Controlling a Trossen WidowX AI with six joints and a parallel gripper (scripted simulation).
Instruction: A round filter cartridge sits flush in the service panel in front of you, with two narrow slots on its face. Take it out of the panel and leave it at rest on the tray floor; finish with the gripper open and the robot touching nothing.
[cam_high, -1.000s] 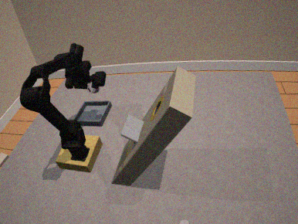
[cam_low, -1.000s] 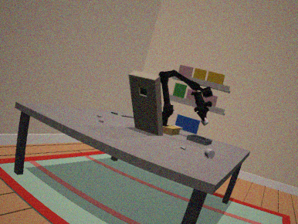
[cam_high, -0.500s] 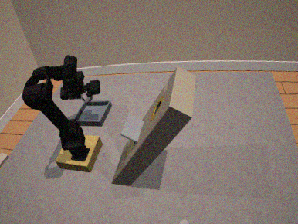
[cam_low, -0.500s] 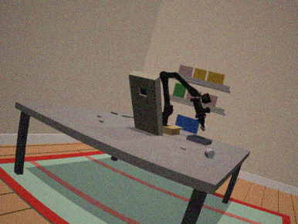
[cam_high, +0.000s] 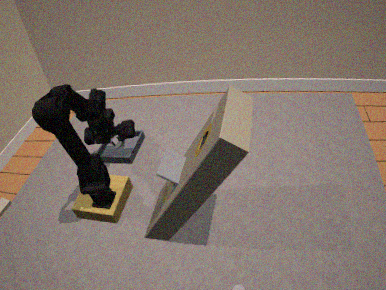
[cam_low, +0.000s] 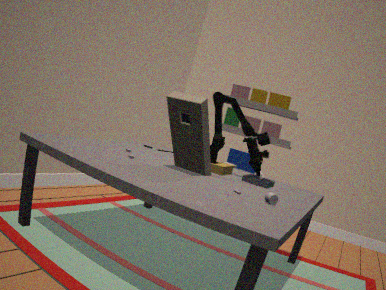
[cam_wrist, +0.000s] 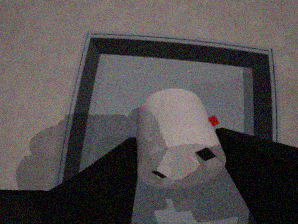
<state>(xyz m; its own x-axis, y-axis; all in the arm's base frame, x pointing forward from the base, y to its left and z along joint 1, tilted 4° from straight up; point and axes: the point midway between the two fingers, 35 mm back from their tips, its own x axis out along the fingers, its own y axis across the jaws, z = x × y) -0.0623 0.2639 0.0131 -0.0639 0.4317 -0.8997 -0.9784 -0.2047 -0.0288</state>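
The round filter cartridge is right at my gripper tip. Also, from my gripper tip: shallow tray: 40 mm below; grey bracket: 320 mm ahead, 280 mm to the right, 130 mm above.
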